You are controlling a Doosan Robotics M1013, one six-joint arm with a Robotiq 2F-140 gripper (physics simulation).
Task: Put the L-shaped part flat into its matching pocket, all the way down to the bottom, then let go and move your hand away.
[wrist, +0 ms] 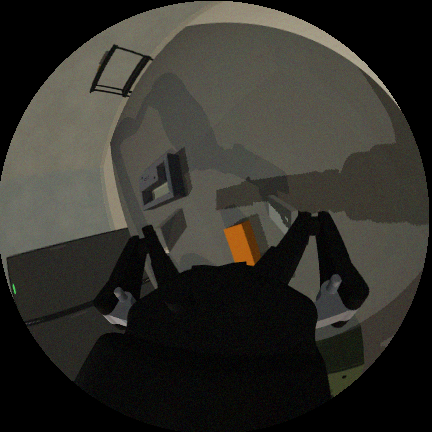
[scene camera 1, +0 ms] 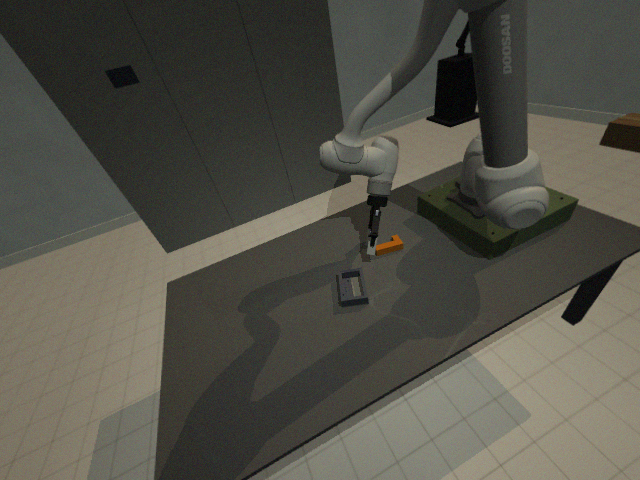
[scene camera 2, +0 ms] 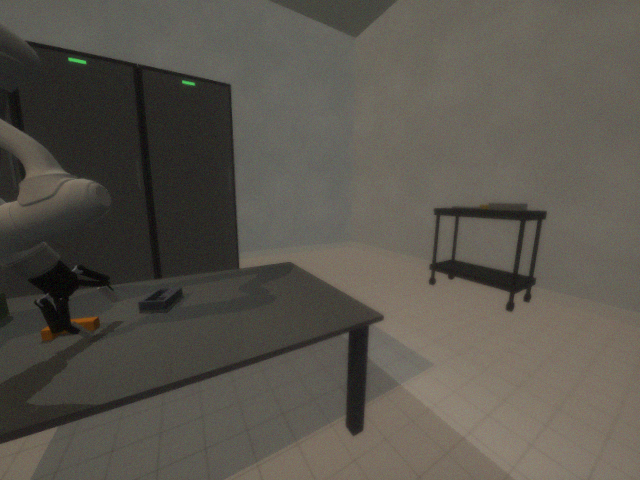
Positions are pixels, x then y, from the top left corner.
Scene:
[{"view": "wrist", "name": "gripper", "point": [225,211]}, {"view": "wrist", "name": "orange L-shaped part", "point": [240,237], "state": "on the table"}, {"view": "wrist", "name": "grey pocket block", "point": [162,182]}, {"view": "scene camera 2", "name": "gripper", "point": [104,317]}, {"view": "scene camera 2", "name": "grey pocket block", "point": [161,299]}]

